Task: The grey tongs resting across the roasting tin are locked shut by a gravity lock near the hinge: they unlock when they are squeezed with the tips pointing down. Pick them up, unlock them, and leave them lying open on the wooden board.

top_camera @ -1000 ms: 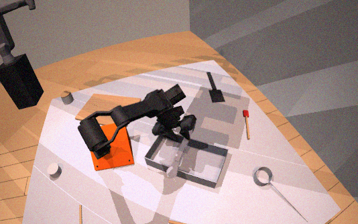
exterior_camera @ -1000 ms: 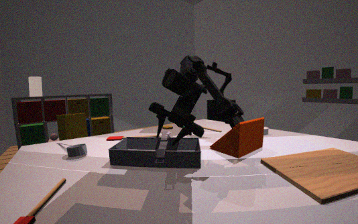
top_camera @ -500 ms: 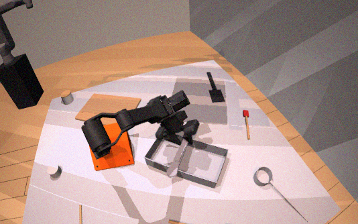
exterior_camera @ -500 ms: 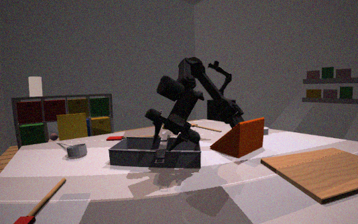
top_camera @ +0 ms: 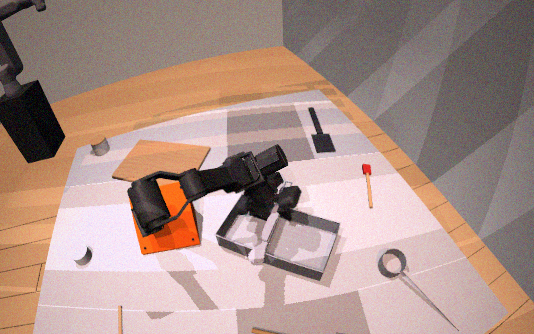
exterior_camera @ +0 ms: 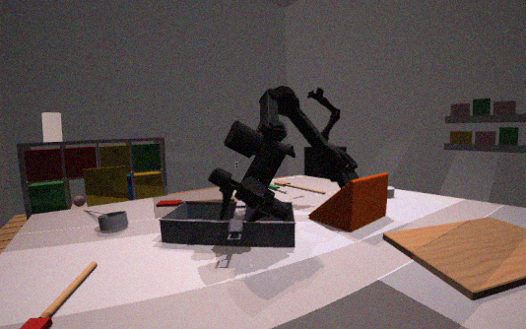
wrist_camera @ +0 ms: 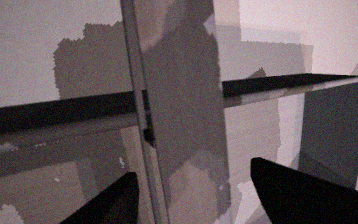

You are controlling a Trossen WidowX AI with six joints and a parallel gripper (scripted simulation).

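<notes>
The roasting tin is 2 cm behind my gripper tip, 4 cm to the right of it and 1 cm below it. Also, from my gripper tip: black spatula (27 cm ahead, 43 cm to the left, 3 cm below); then wooden board (39 cm behind, 39 cm to the left, 3 cm below).
</notes>
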